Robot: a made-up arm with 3 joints. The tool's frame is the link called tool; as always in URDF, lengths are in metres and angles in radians. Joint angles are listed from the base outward. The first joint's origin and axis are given. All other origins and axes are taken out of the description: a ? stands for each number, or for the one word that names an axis. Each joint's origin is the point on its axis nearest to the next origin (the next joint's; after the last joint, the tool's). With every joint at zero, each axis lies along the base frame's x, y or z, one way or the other. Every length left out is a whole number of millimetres.
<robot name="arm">
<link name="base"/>
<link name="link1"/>
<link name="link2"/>
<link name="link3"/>
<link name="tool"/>
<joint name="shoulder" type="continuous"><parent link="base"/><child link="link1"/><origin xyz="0 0.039 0.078"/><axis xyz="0 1 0"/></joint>
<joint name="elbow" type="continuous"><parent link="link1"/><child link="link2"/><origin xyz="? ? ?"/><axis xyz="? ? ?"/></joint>
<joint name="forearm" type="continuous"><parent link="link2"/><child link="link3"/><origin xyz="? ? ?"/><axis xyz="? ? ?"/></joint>
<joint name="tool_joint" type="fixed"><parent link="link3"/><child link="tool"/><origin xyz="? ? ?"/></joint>
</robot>
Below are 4 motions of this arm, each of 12 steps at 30 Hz.
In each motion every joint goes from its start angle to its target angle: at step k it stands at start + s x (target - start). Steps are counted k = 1, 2, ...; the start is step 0. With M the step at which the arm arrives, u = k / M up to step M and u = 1 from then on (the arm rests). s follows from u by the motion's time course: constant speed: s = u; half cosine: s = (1 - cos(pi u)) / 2; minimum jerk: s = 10 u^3 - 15 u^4 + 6 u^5.
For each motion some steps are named. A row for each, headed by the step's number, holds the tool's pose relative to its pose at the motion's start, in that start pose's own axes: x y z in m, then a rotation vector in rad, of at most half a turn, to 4 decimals.
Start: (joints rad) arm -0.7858 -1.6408 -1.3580
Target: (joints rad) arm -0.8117 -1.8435 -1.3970
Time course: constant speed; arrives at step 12
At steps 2, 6, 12:
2: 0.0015 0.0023 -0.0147 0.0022 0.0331 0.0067
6: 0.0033 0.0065 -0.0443 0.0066 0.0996 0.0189
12: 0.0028 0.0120 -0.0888 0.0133 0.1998 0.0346

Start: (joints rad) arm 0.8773 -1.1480 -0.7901
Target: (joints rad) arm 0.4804 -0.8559 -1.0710
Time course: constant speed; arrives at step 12
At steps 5, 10, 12:
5: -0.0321 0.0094 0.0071 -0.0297 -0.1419 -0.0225
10: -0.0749 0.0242 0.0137 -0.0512 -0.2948 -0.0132
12: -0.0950 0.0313 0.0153 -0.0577 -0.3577 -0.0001

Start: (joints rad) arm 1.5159 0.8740 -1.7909
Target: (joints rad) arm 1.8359 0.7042 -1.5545
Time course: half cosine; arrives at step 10
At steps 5, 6, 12:
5: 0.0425 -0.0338 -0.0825 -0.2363 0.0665 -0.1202
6: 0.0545 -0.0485 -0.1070 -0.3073 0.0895 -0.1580
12: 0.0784 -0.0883 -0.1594 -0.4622 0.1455 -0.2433

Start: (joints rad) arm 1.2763 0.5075 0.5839
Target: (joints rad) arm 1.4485 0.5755 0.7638
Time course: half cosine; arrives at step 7
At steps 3, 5, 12:
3: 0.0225 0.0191 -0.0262 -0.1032 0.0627 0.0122
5: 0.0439 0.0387 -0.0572 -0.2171 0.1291 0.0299
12: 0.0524 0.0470 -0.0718 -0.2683 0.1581 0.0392

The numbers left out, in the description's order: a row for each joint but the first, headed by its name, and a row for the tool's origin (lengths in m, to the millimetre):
elbow: xyz -0.088 0 0.303, axis 0 0 -1
forearm: xyz 0.407 0.029 0, axis -1 0 0
tool: xyz 0 0.086 0.097

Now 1 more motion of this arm.
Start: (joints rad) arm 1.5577 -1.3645 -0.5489
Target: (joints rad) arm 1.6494 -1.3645 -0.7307
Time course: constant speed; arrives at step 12
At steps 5, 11, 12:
5: 0.0034 -0.0206 0.0159 0.1131 0.0065 -0.0043
11: 0.0075 -0.0470 0.0327 0.2489 0.0139 -0.0102
12: 0.0081 -0.0516 0.0352 0.2716 0.0151 -0.0112

